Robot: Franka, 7 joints.
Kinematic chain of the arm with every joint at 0, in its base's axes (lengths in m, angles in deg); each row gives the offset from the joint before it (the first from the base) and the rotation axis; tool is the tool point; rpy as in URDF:
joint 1: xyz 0 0 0.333 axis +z
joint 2: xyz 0 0 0 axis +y
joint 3: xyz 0 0 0.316 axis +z
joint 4: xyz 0.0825 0 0 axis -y
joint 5: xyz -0.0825 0 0.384 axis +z
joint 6: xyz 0 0 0 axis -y
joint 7: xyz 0.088 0 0 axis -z
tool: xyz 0 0 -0.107 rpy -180 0 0
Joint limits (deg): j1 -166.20..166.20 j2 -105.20..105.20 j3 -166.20..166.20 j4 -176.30..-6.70 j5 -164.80..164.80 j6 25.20..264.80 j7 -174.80..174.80
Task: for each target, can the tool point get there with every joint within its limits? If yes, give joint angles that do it. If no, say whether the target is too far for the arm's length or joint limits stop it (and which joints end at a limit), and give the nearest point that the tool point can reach.
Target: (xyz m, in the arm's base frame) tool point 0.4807 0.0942 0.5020
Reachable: yes | joints -103.18 -35.92 81.81 -105.63 -110.26 243.11 -57.96
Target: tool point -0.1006 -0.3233 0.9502
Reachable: yes | joints 9.73 -63.59 -24.69 -99.10 38.85 196.17 -99.75
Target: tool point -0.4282 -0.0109 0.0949
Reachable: yes | joints -107.35 77.36 -43.97 -124.99 -64.94 79.80 24.10
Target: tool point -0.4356 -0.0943 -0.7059
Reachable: no: too far | nearest point -0.3709 -0.0831 -0.3518 | short by 0.360 m
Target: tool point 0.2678 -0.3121 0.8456
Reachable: yes | joints 29.76 -22.32 -68.27 -97.63 -45.27 236.05 60.72
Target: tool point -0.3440 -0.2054 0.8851
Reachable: yes | joints 109.24 41.21 140.96 -85.89 -27.60 104.75 -142.07
